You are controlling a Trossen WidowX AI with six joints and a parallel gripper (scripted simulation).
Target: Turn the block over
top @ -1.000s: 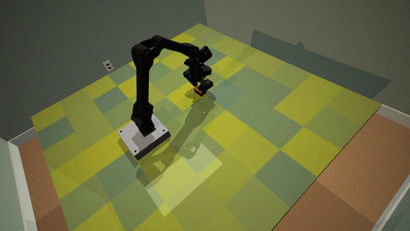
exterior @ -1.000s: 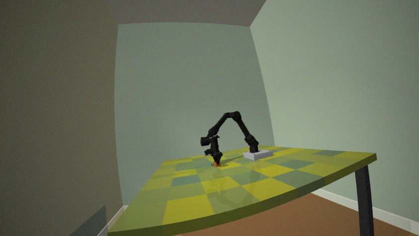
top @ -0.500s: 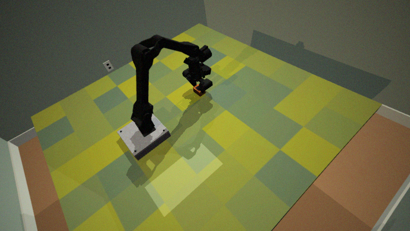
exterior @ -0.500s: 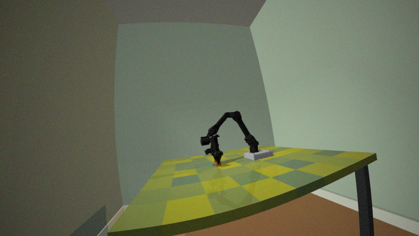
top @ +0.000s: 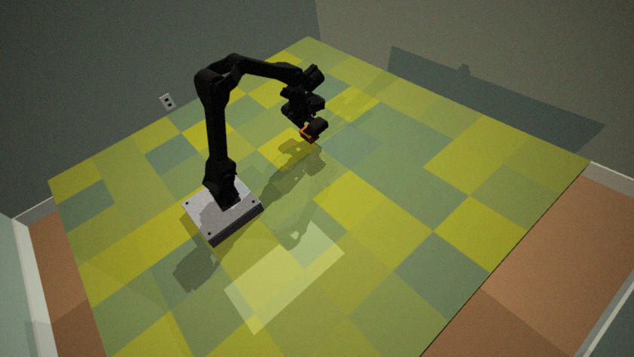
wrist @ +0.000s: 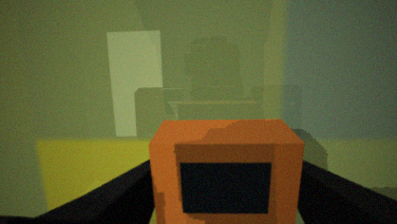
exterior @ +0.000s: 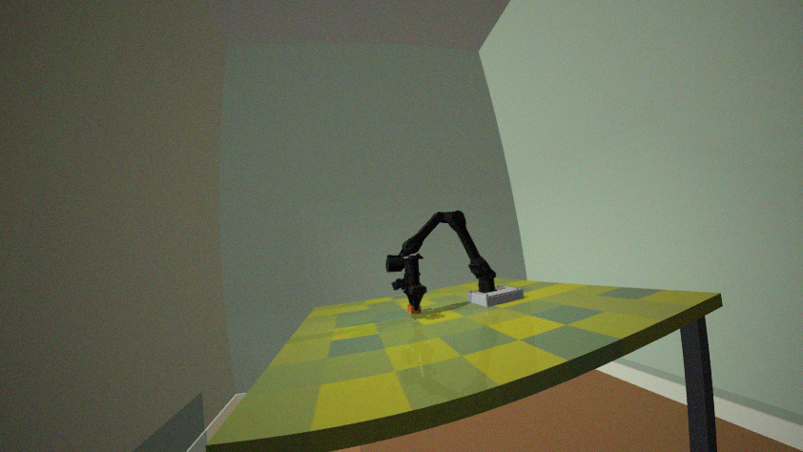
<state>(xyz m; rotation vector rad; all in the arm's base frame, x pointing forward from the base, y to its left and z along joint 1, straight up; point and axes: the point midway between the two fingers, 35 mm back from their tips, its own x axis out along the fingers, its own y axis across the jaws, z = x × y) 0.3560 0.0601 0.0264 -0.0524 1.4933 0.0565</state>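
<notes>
The orange block lies 1 cm above my gripper tip.
</notes>
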